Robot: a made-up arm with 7 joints.
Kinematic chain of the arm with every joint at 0, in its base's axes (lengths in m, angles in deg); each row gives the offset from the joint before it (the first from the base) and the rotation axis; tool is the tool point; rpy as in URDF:
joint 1: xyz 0 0 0.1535 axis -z
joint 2: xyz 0 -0.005 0.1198 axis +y
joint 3: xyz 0 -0.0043 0.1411 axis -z
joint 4: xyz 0 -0.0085 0.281 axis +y
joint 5: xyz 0 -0.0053 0.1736 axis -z
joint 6: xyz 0 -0.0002 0.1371 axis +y
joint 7: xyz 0 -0.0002 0.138 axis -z
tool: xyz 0 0 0 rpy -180 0 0
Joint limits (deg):
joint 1: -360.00..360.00
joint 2: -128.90..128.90
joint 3: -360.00..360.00
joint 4: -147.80..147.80
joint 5: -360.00..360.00
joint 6: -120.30..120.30
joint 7: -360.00..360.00
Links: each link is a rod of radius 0.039 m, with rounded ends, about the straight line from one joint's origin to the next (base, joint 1, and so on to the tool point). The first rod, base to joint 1, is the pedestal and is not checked.
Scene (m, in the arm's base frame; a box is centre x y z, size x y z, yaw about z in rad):
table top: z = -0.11
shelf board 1: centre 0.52 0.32 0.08 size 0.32 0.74 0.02 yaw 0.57
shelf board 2: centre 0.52 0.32 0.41 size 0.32 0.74 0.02 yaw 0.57
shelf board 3: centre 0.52 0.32 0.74 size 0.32 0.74 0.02 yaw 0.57
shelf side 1: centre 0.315 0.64 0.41 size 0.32 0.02 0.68 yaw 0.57
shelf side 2: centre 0.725 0 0.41 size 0.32 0.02 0.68 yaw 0.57
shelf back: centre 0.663 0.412 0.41 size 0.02 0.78 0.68 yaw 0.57
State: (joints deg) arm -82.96 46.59 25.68 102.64 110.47 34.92 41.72
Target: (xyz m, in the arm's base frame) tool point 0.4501 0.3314 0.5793
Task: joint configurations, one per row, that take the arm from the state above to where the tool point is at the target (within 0.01 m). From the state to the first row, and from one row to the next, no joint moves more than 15 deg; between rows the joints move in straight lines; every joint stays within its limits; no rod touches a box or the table.
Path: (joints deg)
1: -87.82 40.06 22.75 113.12 108.99 34.43 41.72
2: -92.69 33.53 19.81 123.60 107.52 33.93 41.72
3: -97.55 27.00 16.88 134.08 106.04 33.44 41.72
4: -91.87 12.09 16.55 130.45 106.35 36.50 41.72
5: -86.18 -2.82 16.22 126.82 106.67 39.57 41.72
6: -80.50 -17.72 15.89 123.19 106.98 42.63 41.72
7: -78.28 -3.33 23.24 111.63 108.75 41.72 41.72
8: -76.06 11.06 30.58 100.06 110.51 40.81 41.72
9: -73.84 25.45 37.93 88.50 112.27 39.91 41.72

